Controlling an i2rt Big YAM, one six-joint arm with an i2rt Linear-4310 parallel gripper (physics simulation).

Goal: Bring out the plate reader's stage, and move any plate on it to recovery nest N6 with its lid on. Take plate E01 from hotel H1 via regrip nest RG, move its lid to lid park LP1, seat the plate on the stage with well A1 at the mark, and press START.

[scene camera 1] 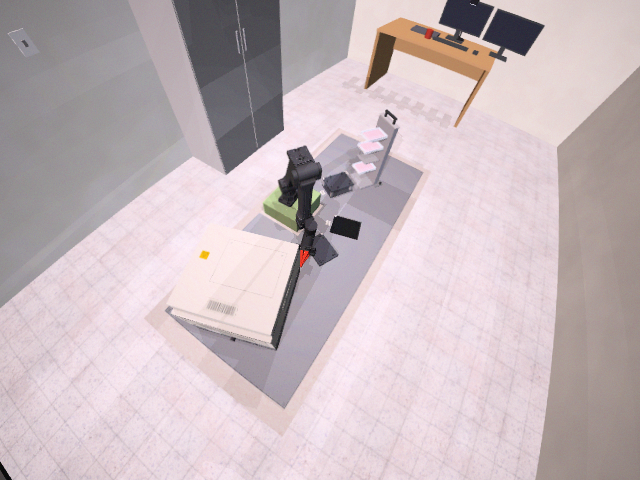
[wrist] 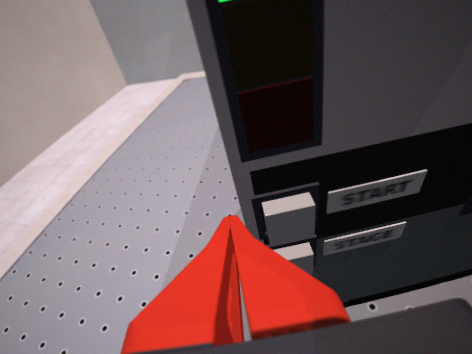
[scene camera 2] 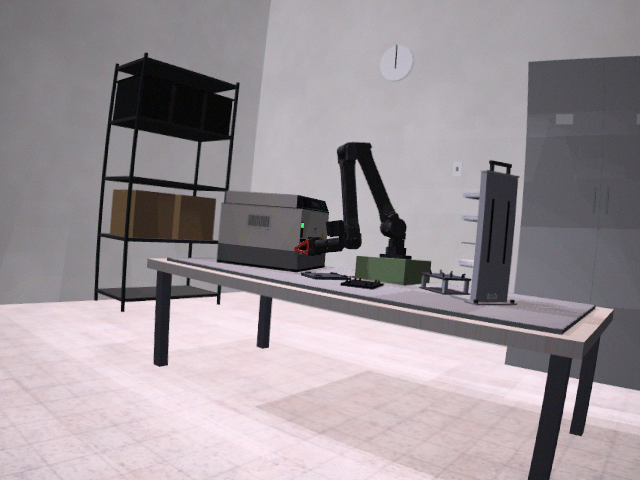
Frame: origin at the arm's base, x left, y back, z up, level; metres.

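Seen in the pictures: gripper, fingertip midpoint: [scene camera 1: 300,267] [wrist: 231,226] [scene camera 2: 294,249]; arm's base, link origin: [scene camera 1: 290,197] [scene camera 2: 395,258].
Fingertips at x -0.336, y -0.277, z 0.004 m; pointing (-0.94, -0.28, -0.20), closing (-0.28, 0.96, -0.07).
Observation:
Offsets run from my fingertips to a thing's middle.
The cream plate reader {dx -0.223, dy +0.138, dz +0.067 m} [scene camera 1: 253,268] [scene camera 2: 268,237] [wrist: 390,65] stands at one end of the bench. A green lamp is lit on its front. No extended stage shows. My gripper [scene camera 1: 301,264] [scene camera 2: 297,249] [wrist: 231,226] is shut and empty, close to the reader's front. In the wrist view its tips appear left of the START button {dx +0.010, dy +0.029, dz +0.021 m} [wrist: 290,215], and the fingers partly cover the STAGE button {dx +0.010, dy +0.029, dz -0.011 m} [wrist: 300,254]. Contact cannot be told. Pink plates {dx +0.780, dy +0.012, dz +0.265 m} [scene camera 1: 373,135] {dx +0.780, dy +0.012, dz +0.187 m} [scene camera 1: 370,147] {dx +0.780, dy +0.012, dz +0.030 m} [scene camera 1: 364,166] sit in the upright hotel {dx +0.814, dy -0.011, dz +0.138 m} [scene camera 1: 385,155] [scene camera 2: 496,232]; their labels are unreadable.
A raised nest {dx +0.632, dy +0.111, dz -0.058 m} [scene camera 1: 337,183] [scene camera 2: 445,277] stands beside the hotel. A black nest {dx +0.382, dy -0.072, dz -0.086 m} [scene camera 1: 345,227] [scene camera 2: 361,283] and a dark grey flat holder {dx +0.181, dy -0.017, dz -0.087 m} [scene camera 1: 325,250] [scene camera 2: 324,275] lie between it and the reader. The arm stands on a green block [scene camera 1: 281,211] [scene camera 2: 387,268].

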